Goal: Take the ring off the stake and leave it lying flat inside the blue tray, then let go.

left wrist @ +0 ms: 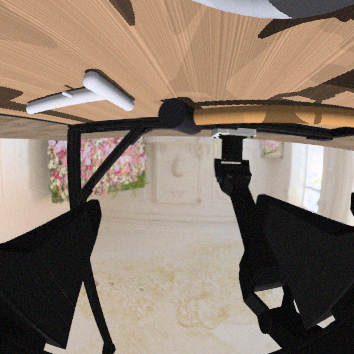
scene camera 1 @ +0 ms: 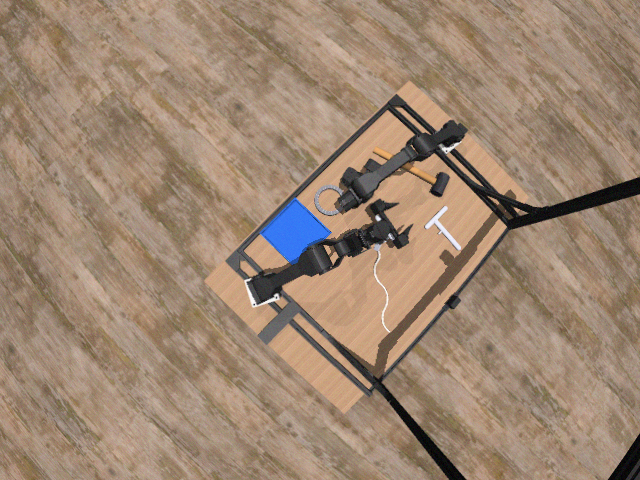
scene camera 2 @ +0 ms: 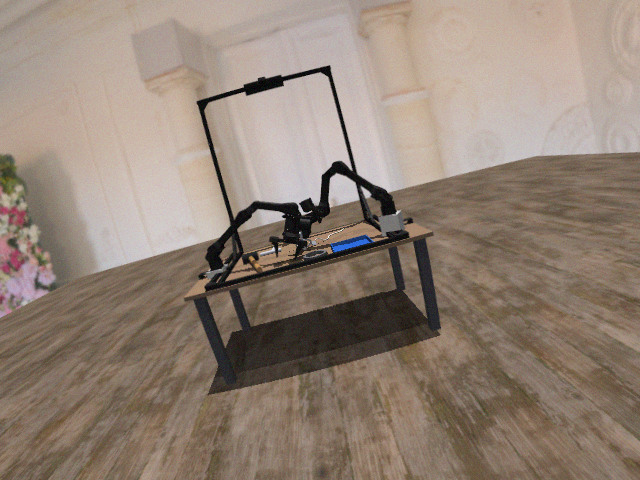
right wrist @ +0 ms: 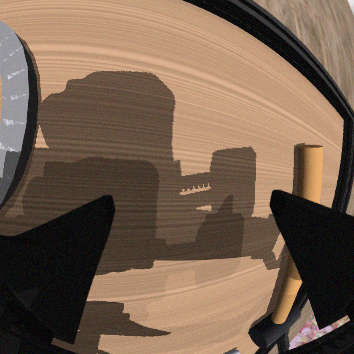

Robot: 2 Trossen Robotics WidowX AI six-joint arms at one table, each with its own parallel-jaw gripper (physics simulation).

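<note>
A grey ring lies on the table beside a corner of the blue tray. The tray holds nothing visible. I cannot tell which object is the stake. My right gripper points down, open and empty, with its fingers between the ring and the hammer handle; the ring shows at the left edge of the right wrist view, outside the fingers. My left gripper is open and empty over the middle of the table, apart from the ring.
A black-headed hammer lies partly under the right arm. A white T-shaped piece lies at the right. A white cord trails from near the left gripper. A pale round object shows partly at the left wrist view's top.
</note>
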